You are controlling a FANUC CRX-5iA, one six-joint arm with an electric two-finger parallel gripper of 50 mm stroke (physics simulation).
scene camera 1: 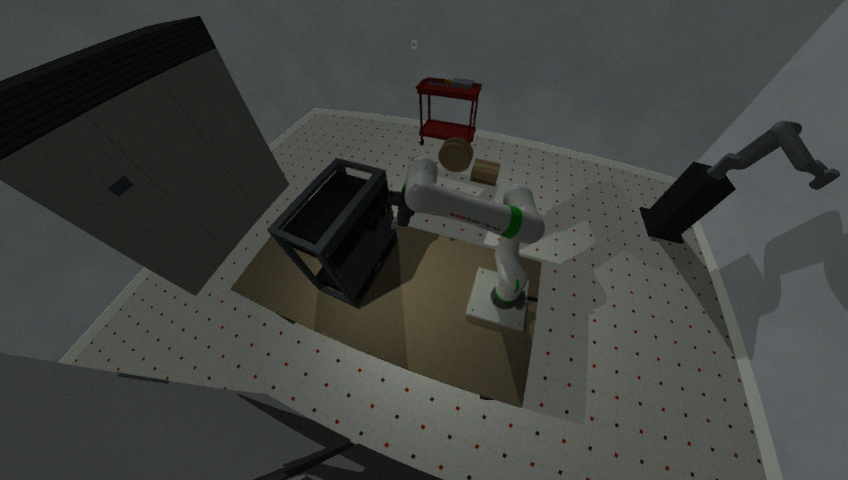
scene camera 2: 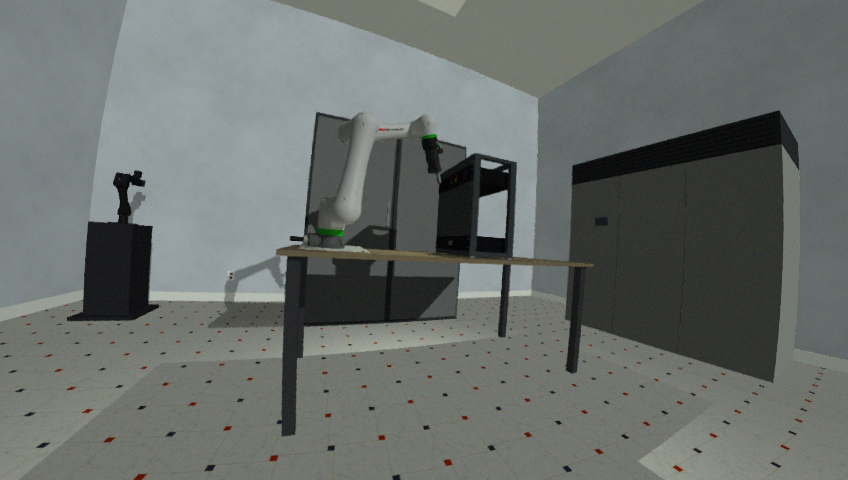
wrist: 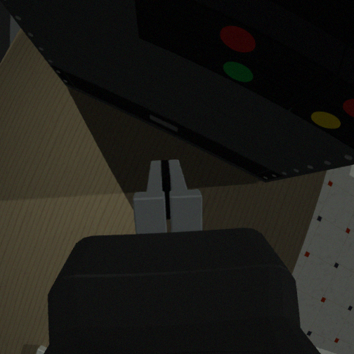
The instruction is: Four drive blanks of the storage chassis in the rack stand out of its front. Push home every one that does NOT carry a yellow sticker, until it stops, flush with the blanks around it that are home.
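Seen in the pictures: gripper, fingertip midpoint: (scene camera 1: 393, 227) (scene camera 2: 439, 182); arm's base at its link origin: (scene camera 1: 503, 297) (scene camera 2: 329, 246).
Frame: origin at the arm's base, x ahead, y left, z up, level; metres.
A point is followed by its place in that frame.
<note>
The black storage chassis (wrist: 190, 40) sits in the upper part of the dark rack (scene camera 1: 352, 210) {x 0.747, y 0.054, z 0.575 m} (scene camera 2: 474, 208) {x 0.721, y -0.220, z 0.261 m}. In the wrist view its dark front carries a red disc (wrist: 237, 39), a green disc (wrist: 238, 72), a yellow sticker (wrist: 325, 120) and part of another red disc at the right edge. The picture is too dark to tell the separate blanks, or how far each stands out. My gripper (scene camera 1: 395, 223) {x 0.608, y -0.009, z 0.426 m} (scene camera 2: 439, 180) {x 0.608, y -0.009, z 0.426 m} (wrist: 165, 177) is shut and empty, its fingertips pointing down close to the rack's upper front. Whether they touch a blank cannot be told.
The rack and the arm's white base plate (scene camera 1: 480, 309) {x 0.117, y 0.106, z 0.007 m} stand on the wooden table (scene camera 1: 446, 356) {x 0.240, y 0.392, z -0.012 m} (scene camera 2: 404, 255) {x 0.290, y -0.298, z -0.012 m}. A unit with a pale label (wrist: 163, 123) is low in the rack. A red cart (scene camera 1: 440, 92), a brown drum (scene camera 1: 455, 155) and a carton (scene camera 1: 484, 172) stand beyond the table.
</note>
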